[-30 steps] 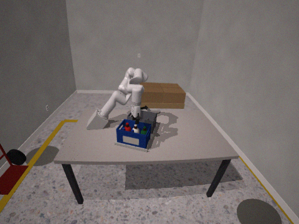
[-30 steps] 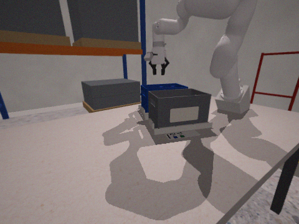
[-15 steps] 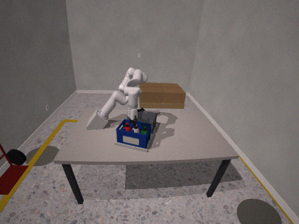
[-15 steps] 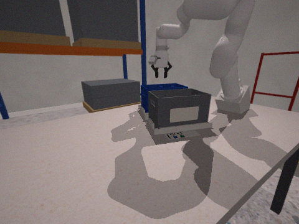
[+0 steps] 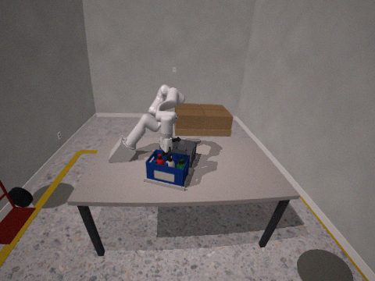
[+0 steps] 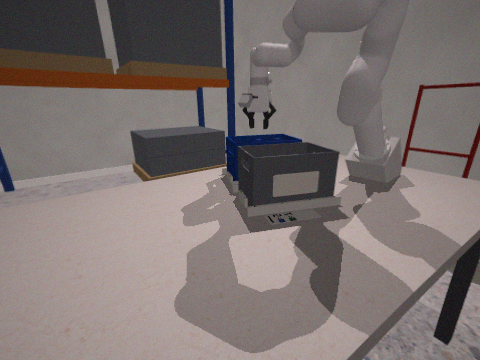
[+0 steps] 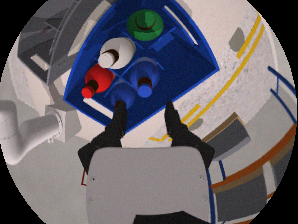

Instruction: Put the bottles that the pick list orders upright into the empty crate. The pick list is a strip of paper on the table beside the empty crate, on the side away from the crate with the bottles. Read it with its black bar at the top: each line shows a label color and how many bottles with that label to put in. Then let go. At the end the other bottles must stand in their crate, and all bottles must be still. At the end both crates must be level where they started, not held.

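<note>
Right now the blue crate is 140 mm below my hand, 40 mm to the left of it and 20 mm ahead of it. Round my hand: red-capped bottle: 140 mm below, 120 mm to the left, 40 mm behind; white-capped bottle: 140 mm below, 80 mm to the left, 30 mm ahead; green-label bottle: 140 mm below, 110 mm ahead, 40 mm to the left.
</note>
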